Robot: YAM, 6 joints.
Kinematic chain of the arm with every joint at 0, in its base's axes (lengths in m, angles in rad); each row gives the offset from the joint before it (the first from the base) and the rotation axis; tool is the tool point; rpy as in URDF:
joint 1: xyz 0 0 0.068 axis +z
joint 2: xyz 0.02 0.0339 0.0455 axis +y
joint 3: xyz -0.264 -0.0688 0 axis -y
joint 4: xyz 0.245 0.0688 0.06 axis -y
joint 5: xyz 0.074 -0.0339 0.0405 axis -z
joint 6: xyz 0.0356 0 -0.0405 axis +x
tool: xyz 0 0 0 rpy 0 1.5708 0
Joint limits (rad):
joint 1: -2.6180..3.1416
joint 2: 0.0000..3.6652
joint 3: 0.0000..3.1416
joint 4: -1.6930..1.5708
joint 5: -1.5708..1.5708
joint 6: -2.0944..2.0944
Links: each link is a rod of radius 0.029 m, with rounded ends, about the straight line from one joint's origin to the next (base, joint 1, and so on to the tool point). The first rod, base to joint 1, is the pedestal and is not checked.
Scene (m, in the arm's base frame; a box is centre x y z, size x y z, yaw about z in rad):
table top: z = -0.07
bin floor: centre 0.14 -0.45 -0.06 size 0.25 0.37 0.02 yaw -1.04
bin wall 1: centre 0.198 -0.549 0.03 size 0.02 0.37 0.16 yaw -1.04
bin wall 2: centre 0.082 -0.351 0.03 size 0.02 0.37 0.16 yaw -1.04
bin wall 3: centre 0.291 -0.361 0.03 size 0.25 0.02 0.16 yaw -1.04
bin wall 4: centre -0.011 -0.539 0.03 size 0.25 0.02 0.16 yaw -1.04
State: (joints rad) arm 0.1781 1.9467 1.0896 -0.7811 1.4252 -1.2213
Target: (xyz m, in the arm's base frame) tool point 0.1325 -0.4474 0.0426
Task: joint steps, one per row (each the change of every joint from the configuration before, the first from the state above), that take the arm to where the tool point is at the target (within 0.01 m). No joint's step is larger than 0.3 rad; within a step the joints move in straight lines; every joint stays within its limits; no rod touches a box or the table.
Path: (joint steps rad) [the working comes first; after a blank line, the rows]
Joints at the target: -1.2086 2.5278 1.6809 -0.4491 1.3387 -1.2213
Straight joint move there: touches bin wall 3.

1: -0.2772 0.0507 0.1247 0.0582 -0.0104 0.0000
2: -0.2772 0.0507 0.1248 0.0581 -0.0104 0.0000
3: -0.2773 0.0507 0.1247 0.0582 -0.0104 0.0000
4: -0.2772 0.0507 0.1247 0.0581 -0.0103 0.0000
5: -0.2772 0.0508 0.1247 0.0582 -0.0104 0.0000
6: -0.0003 0.1637 -0.0162 0.0206 -0.0173 0.0000
7: -0.0003 0.1638 -0.0161 0.0206 -0.0173 0.0000

